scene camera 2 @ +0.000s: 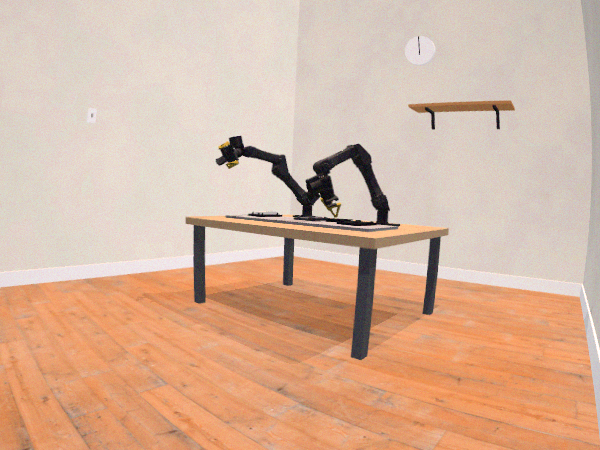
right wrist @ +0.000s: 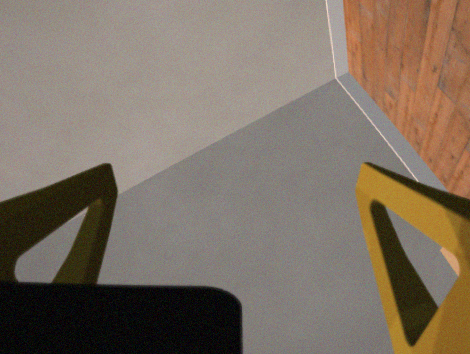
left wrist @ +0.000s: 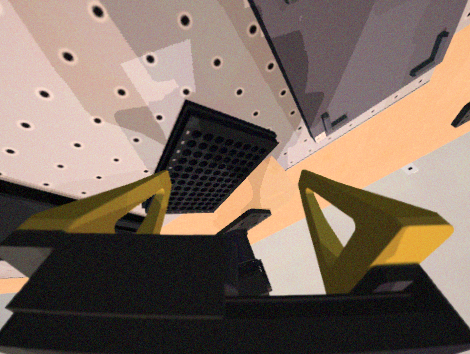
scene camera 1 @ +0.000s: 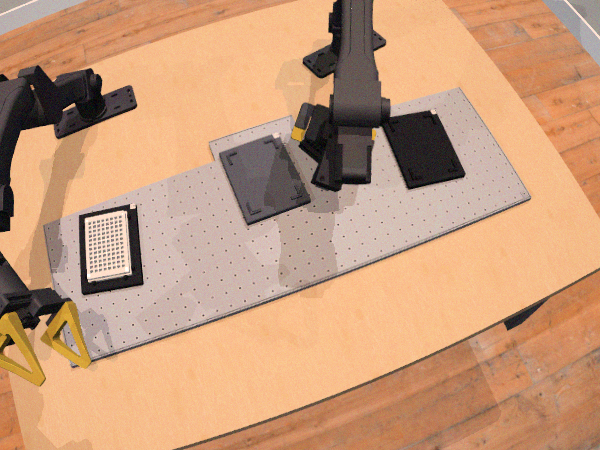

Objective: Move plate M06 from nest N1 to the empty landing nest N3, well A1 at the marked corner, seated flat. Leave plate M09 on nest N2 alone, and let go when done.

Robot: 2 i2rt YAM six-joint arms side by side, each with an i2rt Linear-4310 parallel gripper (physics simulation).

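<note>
A black many-welled plate [left wrist: 215, 160] shows tilted in the left wrist view, beyond the fingertips and partly behind the picture-left one; the arm hides it in scene camera 1, and its support cannot be told. My left gripper [scene camera 1: 336, 133] [scene camera 2: 332, 208] [left wrist: 234, 177] is open, low between the empty grey nest [scene camera 1: 265, 180] [left wrist: 380, 55] and the empty black nest [scene camera 1: 425, 150] [left wrist: 22, 200]. A white plate [scene camera 1: 107, 245] sits in another black nest [scene camera 1: 112, 287] at picture left. Labels cannot be read. My right gripper [scene camera 1: 65, 375] [scene camera 2: 226, 155] [right wrist: 236, 176] is open, high beyond the table's left end.
The nests stand on a perforated board [scene camera 1: 200, 280] on a wooden table [scene camera 1: 310, 360]. The grey and white-plate nests each have a white corner mark, as does the empty black nest. Arm mounting plates [scene camera 1: 120, 100] [scene camera 1: 317, 62] lie behind the board. A wall shelf [scene camera 2: 462, 106] hangs behind.
</note>
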